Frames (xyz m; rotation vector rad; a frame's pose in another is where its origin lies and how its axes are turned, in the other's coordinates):
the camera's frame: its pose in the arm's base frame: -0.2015 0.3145 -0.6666 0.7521 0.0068 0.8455
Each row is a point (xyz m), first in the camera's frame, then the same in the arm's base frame.
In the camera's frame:
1: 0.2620 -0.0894 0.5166
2: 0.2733 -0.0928 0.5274
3: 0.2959 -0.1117 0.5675
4: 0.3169 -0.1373 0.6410
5: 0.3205 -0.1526 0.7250
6: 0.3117 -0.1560 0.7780
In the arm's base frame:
1: 0.1869 0.1448 -0.2618
2: 0.2000 0.1446 -0.2527
3: 0.2398 0.1279 -0.2278
4: 0.2927 0.0872 -0.1826
5: 0.3299 0.0328 -0.1281
6: 0.3416 -0.0063 -0.0931

